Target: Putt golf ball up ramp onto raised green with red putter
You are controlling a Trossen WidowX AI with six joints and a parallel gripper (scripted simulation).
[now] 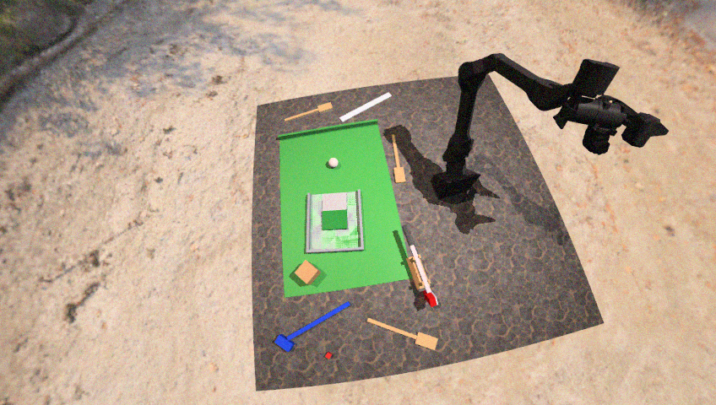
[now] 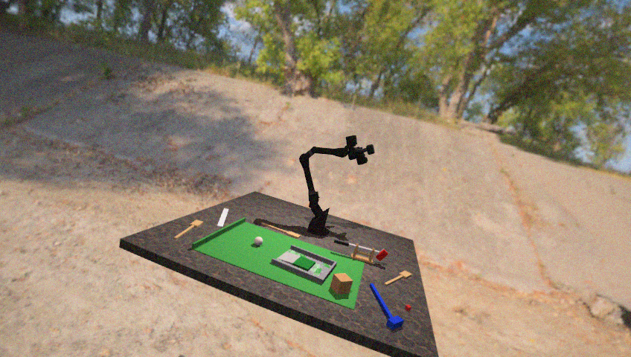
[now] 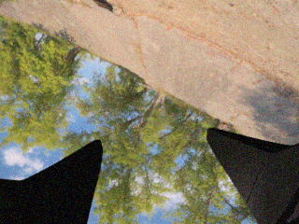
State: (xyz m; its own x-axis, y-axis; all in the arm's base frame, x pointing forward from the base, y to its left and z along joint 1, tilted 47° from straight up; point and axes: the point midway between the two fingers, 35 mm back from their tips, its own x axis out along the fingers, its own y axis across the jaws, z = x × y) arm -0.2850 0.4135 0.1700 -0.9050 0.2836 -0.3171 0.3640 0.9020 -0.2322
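Now: gripper tip 520 mm short of the red putter, 480 mm above it and 120 mm to the right of it. From my gripper tip the other things lie so: white golf ball 760 mm ahead, 520 mm below, 380 mm to the right; wooden rack 520 mm ahead, 510 mm below, 140 mm to the left; white bar 690 mm to the right, 550 mm ahead, 540 mm below.
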